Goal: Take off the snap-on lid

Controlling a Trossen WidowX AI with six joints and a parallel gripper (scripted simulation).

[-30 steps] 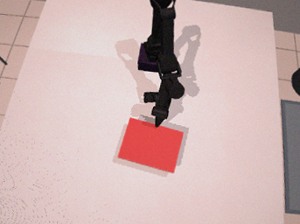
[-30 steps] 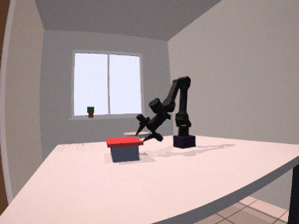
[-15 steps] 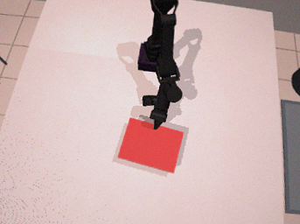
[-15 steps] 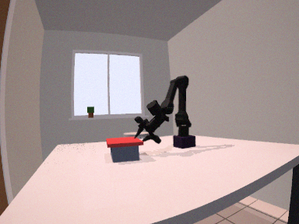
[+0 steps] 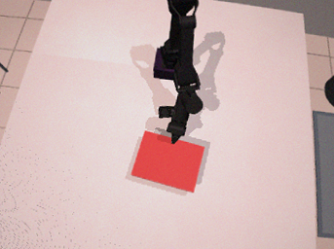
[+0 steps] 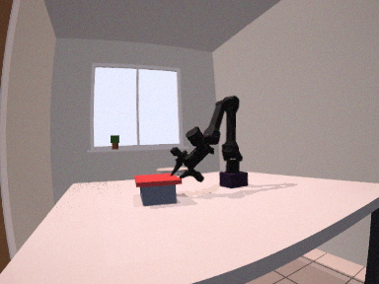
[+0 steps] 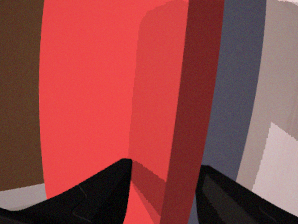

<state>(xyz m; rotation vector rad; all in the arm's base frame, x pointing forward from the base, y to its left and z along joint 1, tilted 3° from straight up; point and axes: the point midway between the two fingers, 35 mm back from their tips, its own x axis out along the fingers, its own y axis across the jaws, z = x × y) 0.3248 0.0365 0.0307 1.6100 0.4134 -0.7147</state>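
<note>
Now: gripper tip 7 cm short of the red lid and 1 cm to the left of it. Also, from my gripper tip: storage box 7 cm ahead, 1 cm to the right, 4 cm below.
</note>
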